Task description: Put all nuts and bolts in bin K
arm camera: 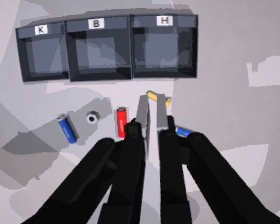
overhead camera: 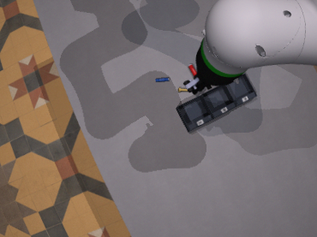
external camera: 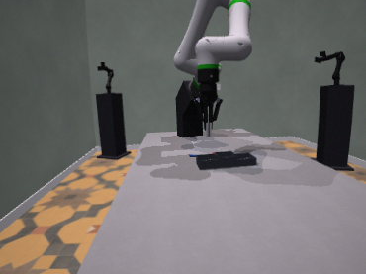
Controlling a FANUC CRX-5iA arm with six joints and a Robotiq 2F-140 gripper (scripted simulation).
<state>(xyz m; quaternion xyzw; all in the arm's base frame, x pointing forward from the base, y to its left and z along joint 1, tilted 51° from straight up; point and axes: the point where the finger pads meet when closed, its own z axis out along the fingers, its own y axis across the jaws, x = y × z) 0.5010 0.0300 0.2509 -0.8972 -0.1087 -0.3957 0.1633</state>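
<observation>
My gripper is now 2 cm short of the dark tray, 8 cm to the right of it and 13 cm above it. The rest, counted from my hand: yellow bolt 3 cm behind, 3 cm to the right, 15 cm below; thin blue piece 7 cm behind, 9 cm to the right, 15 cm below; red cylinder 9 cm behind, 1 cm to the left, 15 cm below.
</observation>
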